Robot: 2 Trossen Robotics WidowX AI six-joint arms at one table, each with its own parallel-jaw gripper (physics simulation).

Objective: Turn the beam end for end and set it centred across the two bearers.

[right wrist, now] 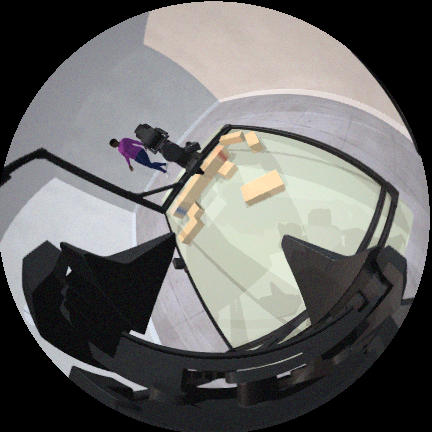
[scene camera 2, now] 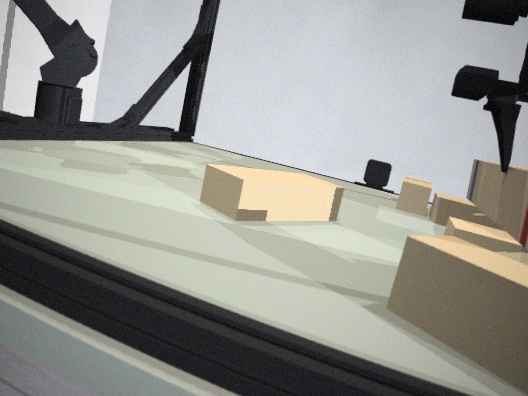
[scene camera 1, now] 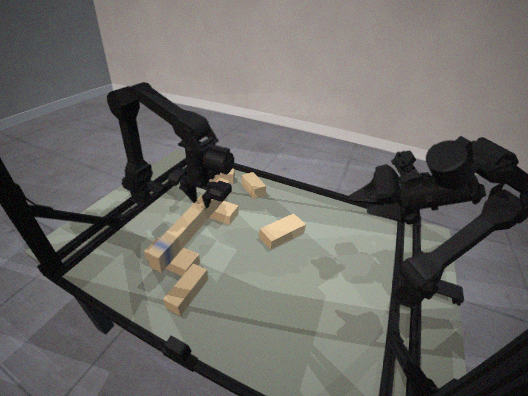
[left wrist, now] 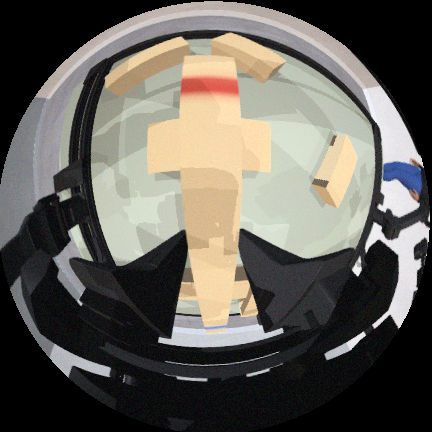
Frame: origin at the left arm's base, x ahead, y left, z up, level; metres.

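Where they show: left gripper, fingertip midpoint: (right wrist: 201, 171) (scene camera 1: 201, 205) (left wrist: 212, 234); right gripper, fingertip midpoint: (right wrist: 231, 239) (scene camera 1: 358, 205); left arm's base, origin of the base link: (scene camera 1: 141, 197) (left wrist: 80, 207); right arm's base, origin of the base link: (scene camera 2: 55, 123) (scene camera 1: 407, 296) (left wrist: 373, 213).
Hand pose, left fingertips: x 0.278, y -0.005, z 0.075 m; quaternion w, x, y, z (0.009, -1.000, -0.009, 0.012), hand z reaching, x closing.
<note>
Things, the pixels of their top centre, and the offset from my left fingertips.
- wooden beam, middle of its top: (left wrist: 211, 277) (scene camera 2: 519, 166) (scene camera 1: 193, 210) (right wrist: 193, 177) dx -0.001, dy -0.039, dz +0.010 m
- loose block, middle of its top: (scene camera 2: 279, 176) (left wrist: 344, 169) (scene camera 1: 283, 226) (right wrist: 260, 184) dx +0.243, dy +0.088, dz -0.056 m
The wooden beam (scene camera 1: 180, 230) (scene camera 2: 492, 195) (left wrist: 210, 150) (right wrist: 190, 191) runs across two short bearers. Its blue-banded end is at the front left in scene camera 1, and its red-banded end points to the back. One bearer (scene camera 1: 226, 212) (left wrist: 257, 145) (right wrist: 228, 170) crosses under the red half, the other bearer (scene camera 1: 184, 261) (right wrist: 195, 210) under the blue half. I cannot tell whether the beam touches them. My left gripper (scene camera 1: 197, 201) (left wrist: 212, 234) is shut on the beam near its middle. My right gripper (right wrist: 231, 239) is open and empty, far off at the right in scene camera 1.
A loose block (scene camera 1: 282, 231) (scene camera 2: 272, 195) (left wrist: 337, 170) (right wrist: 263, 187) lies right of the beam. Another block (scene camera 1: 186, 289) (right wrist: 191, 230) lies close to the front bearer. Two more blocks (scene camera 1: 253, 185) (left wrist: 150, 65) lie near the back. A dark frame rail (scene camera 1: 305, 185) edges the table.
</note>
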